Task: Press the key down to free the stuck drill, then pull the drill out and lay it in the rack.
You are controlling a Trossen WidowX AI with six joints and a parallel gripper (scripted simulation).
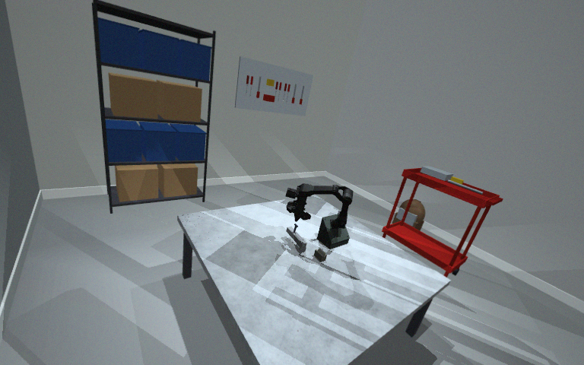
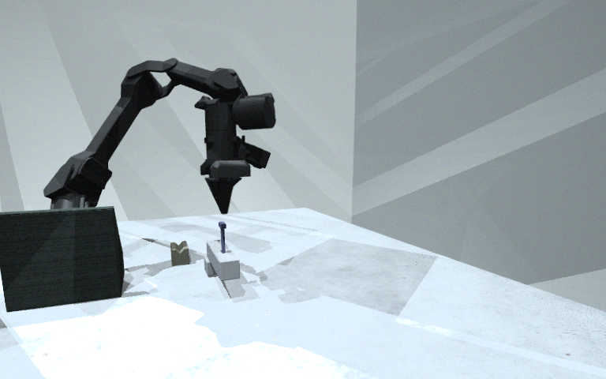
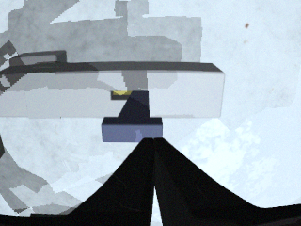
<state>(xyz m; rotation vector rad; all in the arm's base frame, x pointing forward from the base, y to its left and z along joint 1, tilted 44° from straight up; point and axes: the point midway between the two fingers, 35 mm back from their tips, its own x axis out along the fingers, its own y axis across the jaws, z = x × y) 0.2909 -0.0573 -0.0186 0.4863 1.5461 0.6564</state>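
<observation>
The grey holder block lies 11 cm below my gripper tip, 4 cm to the left of it and 1 cm behind it. Also, from my gripper tip: rack: 20 cm to the left, 13 cm below, 9 cm behind.
</observation>
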